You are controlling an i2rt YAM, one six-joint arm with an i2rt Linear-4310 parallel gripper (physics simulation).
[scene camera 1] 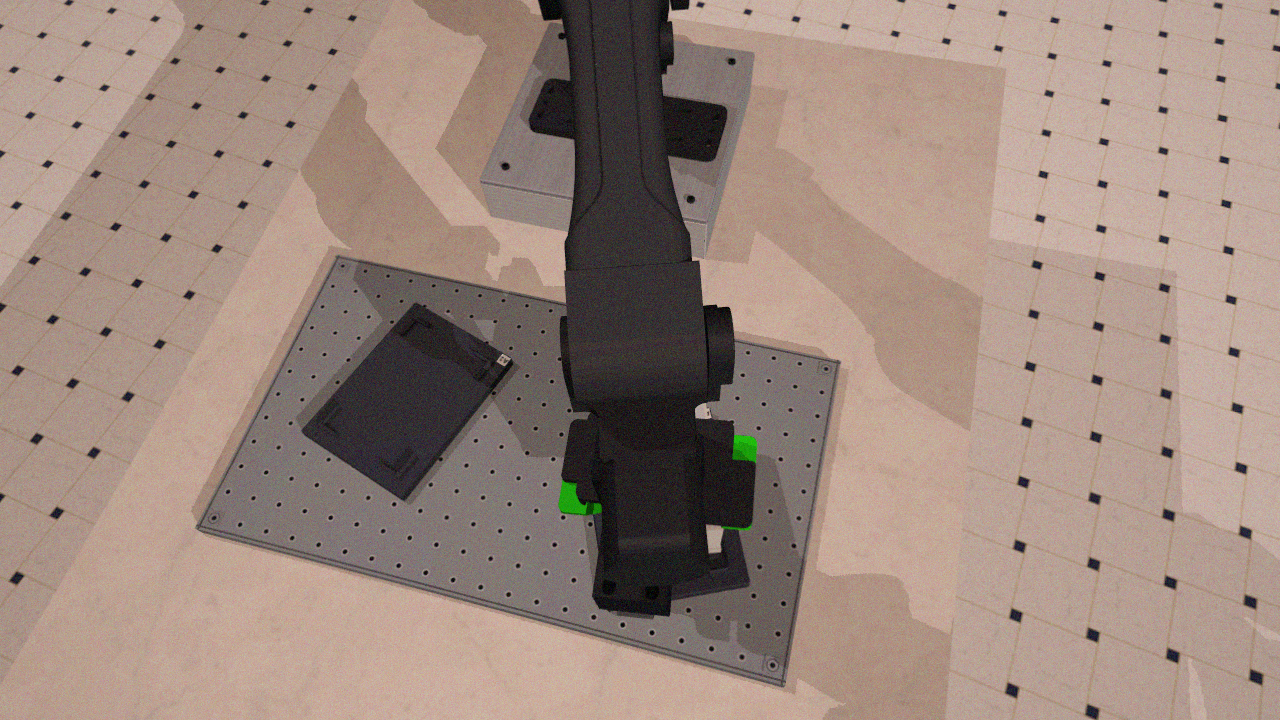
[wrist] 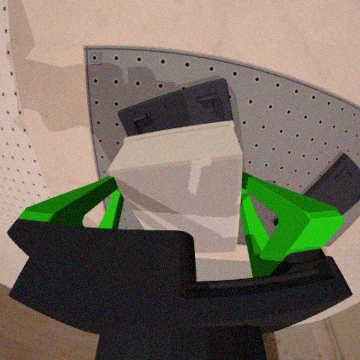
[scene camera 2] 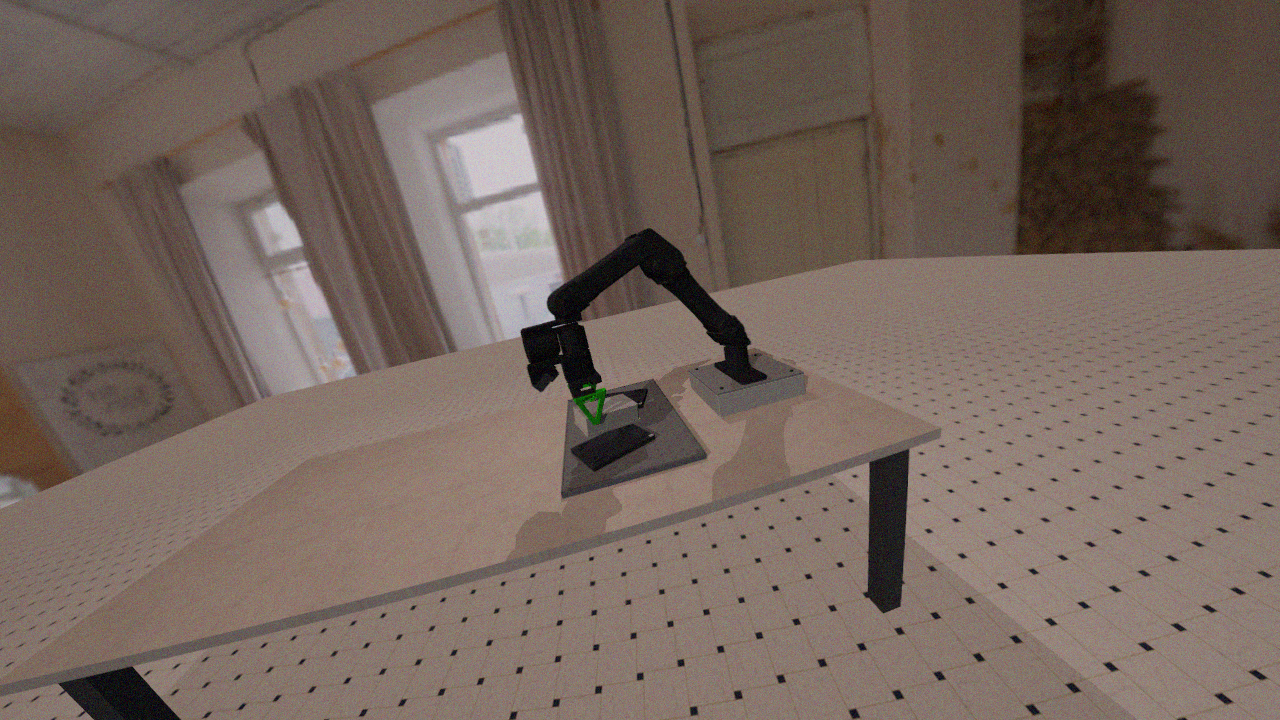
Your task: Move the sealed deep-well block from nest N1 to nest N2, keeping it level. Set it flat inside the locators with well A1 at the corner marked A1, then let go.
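Frame: origin at the arm's base, x left, y back, z up, level; millimetres.
Seen in the pictures: gripper, fingertip midpoint: (wrist: 179, 177) (scene camera 2: 593, 417); arm's base, link origin: (scene camera 2: 738, 372).
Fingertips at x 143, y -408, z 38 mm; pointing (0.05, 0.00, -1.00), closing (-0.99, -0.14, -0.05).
Observation:
Pixels of each thing's middle, then the offset from my fingertips to it. "spot": a spot on its surface instead. Level surfaces: height alone.
- block, body centre: (scene camera 1: 659, 469) (wrist: 188, 203) (scene camera 2: 606, 413) dx -12, dy +30, dz -4 mm
- Dark nest N1, body centre: (scene camera 1: 661, 503) (wrist: 188, 159) (scene camera 2: 612, 442) dx -10, dy +27, dz -78 mm
- small white label, surface spot: (scene camera 1: 503, 360) spot: dx -191, dy +125, dz -75 mm
- grey perforated plate, body centre: (scene camera 1: 532, 443) (wrist: 268, 185) (scene camera 2: 620, 422) dx -142, dy +58, dz -93 mm
- table, surface height: dz -100 mm
My gripper (scene camera 1: 660, 479) (scene camera 2: 590, 405) (wrist: 179, 177) is shut on the pale deep-well block, its green fingers against two opposite sides. The block (scene camera 1: 714, 540) (scene camera 2: 622, 412) (wrist: 180, 205) hangs above nest N1 and looks roughly level. Dark nest N1 (scene camera 1: 733, 574) (scene camera 2: 613, 447) (wrist: 175, 107) lies below it, with locators showing in the wrist view. The other dark nest, N2 (scene camera 1: 402, 402) (scene camera 2: 642, 397) (wrist: 337, 187), stands empty, with a small white label (scene camera 1: 503, 360) at one corner. In scene camera 1 the arm hides most of the block. I cannot make out well A1.
Both nests are on a grey perforated plate (scene camera 1: 295, 528) (scene camera 2: 677, 438) (wrist: 280, 115) lying on the table (scene camera 1: 134, 626) (scene camera 2: 402, 501). The arm's grey base block (scene camera 1: 528, 192) (scene camera 2: 769, 391) stands behind the plate. Patchy shadows cross the plate and table.

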